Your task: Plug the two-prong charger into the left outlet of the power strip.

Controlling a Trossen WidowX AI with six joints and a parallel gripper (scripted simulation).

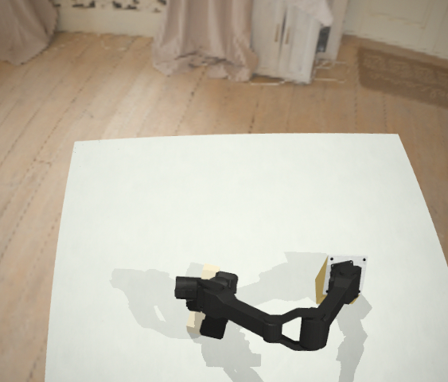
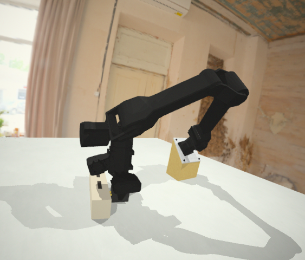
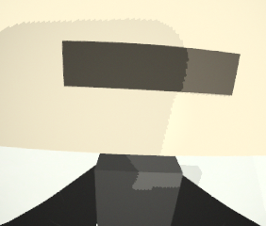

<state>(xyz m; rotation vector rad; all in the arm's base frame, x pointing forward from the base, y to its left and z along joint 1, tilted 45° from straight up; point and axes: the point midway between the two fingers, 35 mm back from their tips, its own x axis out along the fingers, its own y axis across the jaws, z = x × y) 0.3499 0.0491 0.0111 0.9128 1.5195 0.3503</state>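
The dark grey charger lies 1 cm ahead of my gripper tip, 1 cm to the right of it and 1 cm above it.
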